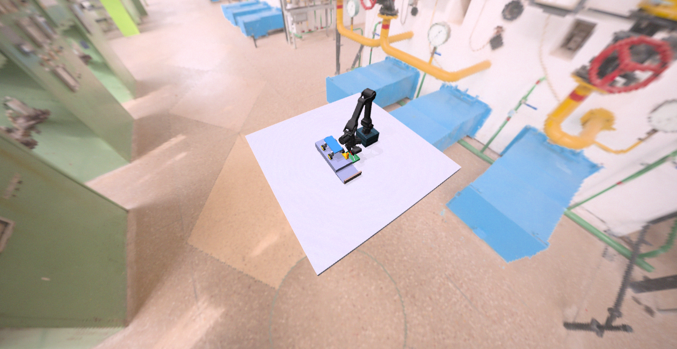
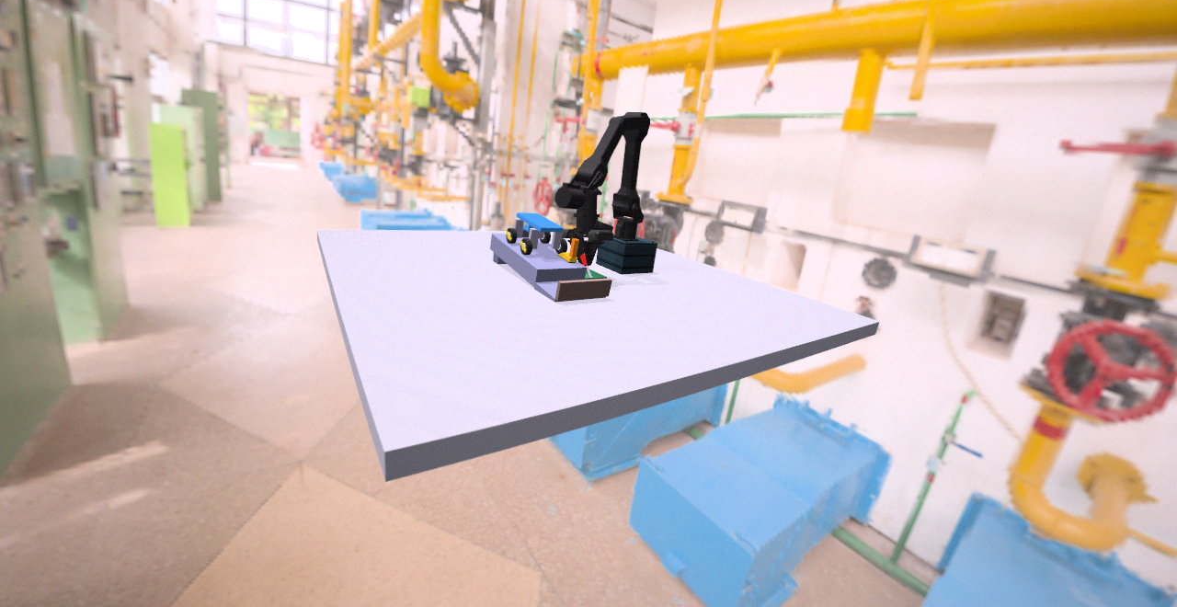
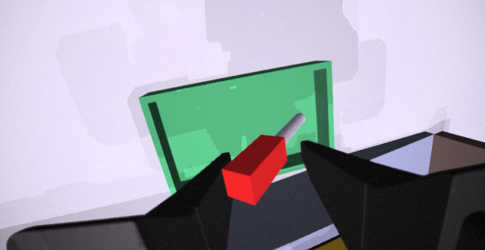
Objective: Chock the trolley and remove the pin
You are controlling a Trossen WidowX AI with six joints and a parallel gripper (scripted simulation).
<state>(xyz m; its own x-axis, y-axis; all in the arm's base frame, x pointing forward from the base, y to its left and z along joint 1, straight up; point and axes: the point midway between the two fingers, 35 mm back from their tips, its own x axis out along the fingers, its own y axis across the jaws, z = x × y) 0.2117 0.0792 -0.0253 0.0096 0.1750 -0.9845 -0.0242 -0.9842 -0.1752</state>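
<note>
The red-headed stop pin is 1 cm to the left of my gripper tip. Also, from my gripper tip: grey ramp 12 cm ahead, 8 cm to the right; then green tray 5 cm below; then yellow chock 7 cm ahead, 4 cm above, 1 cm to the left.
</note>
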